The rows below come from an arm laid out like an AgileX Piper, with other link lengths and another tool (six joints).
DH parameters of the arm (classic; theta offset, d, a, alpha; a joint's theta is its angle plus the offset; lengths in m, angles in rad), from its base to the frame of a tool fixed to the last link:
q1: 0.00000 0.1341 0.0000 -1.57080
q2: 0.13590 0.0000 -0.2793 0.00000
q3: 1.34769 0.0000 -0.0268 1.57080
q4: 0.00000 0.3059 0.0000 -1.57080
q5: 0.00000 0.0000 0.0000 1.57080
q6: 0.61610 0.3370 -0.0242 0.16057
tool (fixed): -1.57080 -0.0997 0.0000 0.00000
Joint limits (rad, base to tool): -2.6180..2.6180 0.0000..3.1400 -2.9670..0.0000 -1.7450..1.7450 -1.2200..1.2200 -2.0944..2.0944
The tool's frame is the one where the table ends.
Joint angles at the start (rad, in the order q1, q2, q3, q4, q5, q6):
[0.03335 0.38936 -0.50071 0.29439 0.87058 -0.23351]
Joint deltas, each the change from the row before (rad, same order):
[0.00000 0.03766 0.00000 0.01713 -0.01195 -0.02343]
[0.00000 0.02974 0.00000 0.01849 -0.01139 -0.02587]
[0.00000 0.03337 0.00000 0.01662 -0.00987 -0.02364]
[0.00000 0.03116 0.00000 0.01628 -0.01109 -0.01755]
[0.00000 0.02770 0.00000 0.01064 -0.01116 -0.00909]
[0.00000 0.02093 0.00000 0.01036 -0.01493 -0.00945]
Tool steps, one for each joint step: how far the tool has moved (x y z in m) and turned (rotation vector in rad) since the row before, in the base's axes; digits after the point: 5 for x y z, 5 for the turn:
[0.00516 0.00284 -0.00639 -0.00121 0.02091 0.01358]
[0.00412 0.00302 -0.00450 -0.00114 0.01276 0.01496]
[0.00420 0.00267 -0.00599 -0.00126 0.01817 0.01338]
[0.00410 0.00229 -0.00535 0.00322 0.01637 0.00865]
[0.00384 0.00116 -0.00492 0.00382 0.01503 0.00242]
[0.00380 0.00081 -0.00250 0.00365 0.00466 0.00093]

